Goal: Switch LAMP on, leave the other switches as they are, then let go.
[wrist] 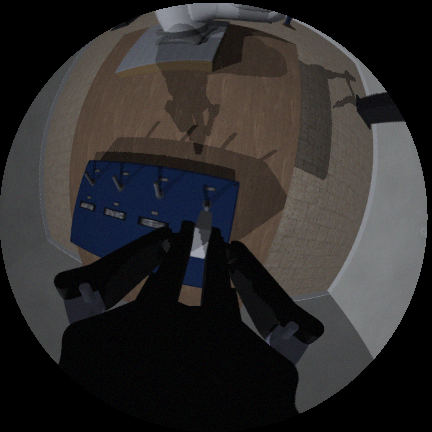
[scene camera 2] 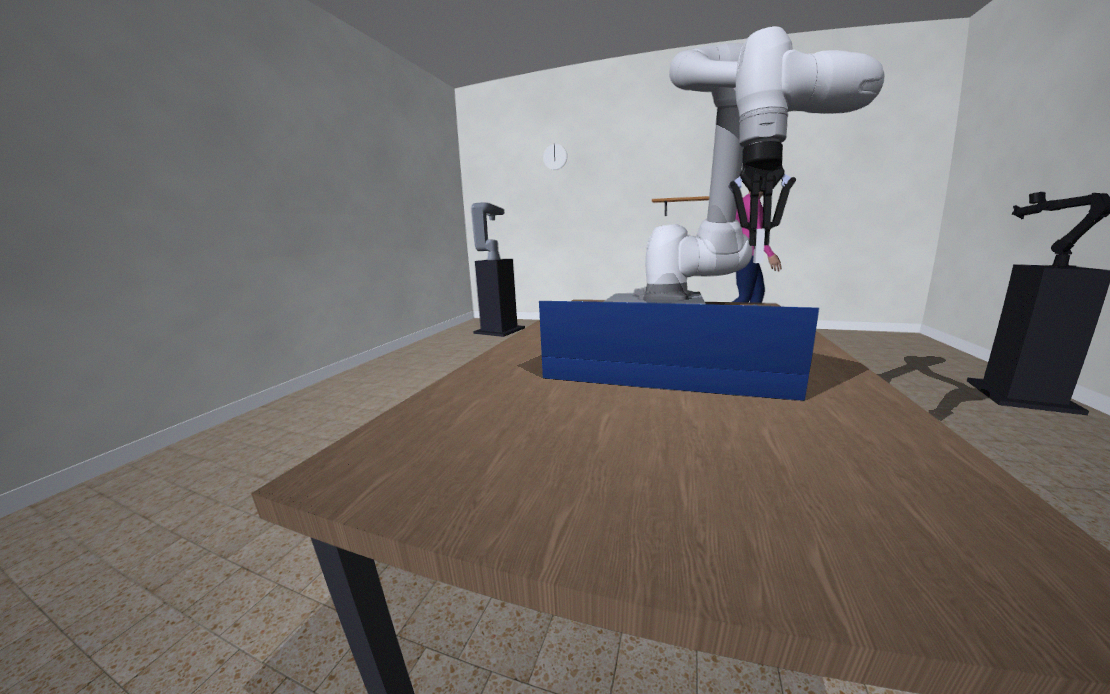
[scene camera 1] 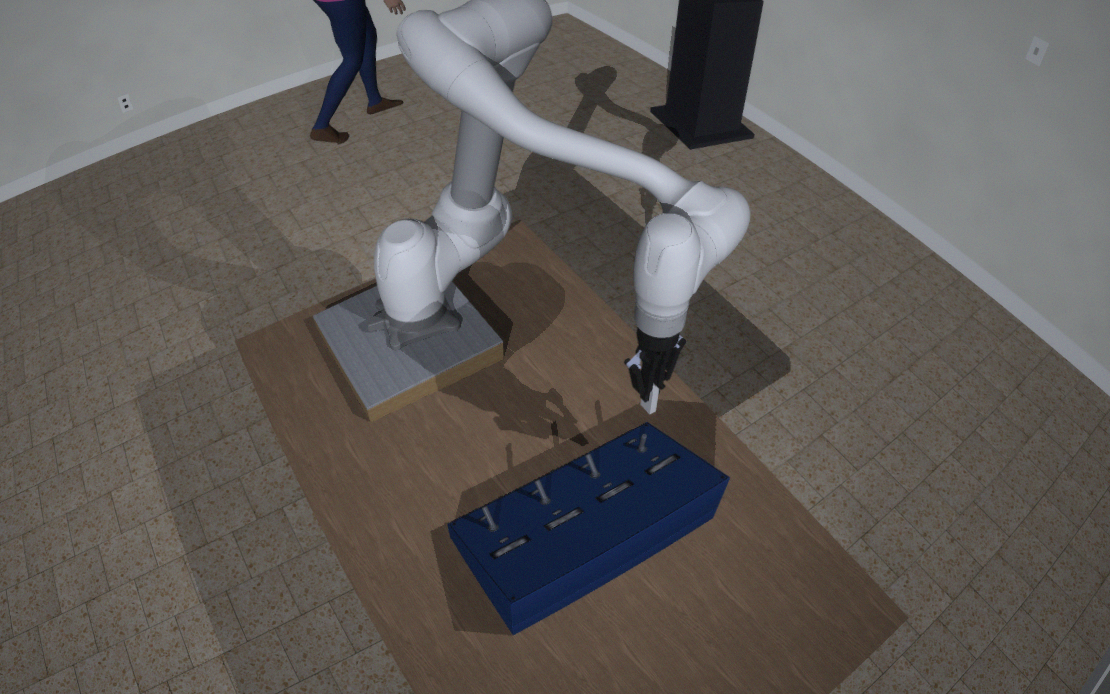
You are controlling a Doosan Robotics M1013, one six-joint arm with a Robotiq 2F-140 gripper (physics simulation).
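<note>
My gripper is visible to me (scene camera 1: 648, 408), and I see my gripper (scene camera 2: 758, 262) and my gripper (wrist: 204, 220) too. There is also a blue switch box (scene camera 1: 541, 555); I see the blue switch box (scene camera 2: 761, 351) as well, and the blue switch box (wrist: 105, 217) once more.
</note>
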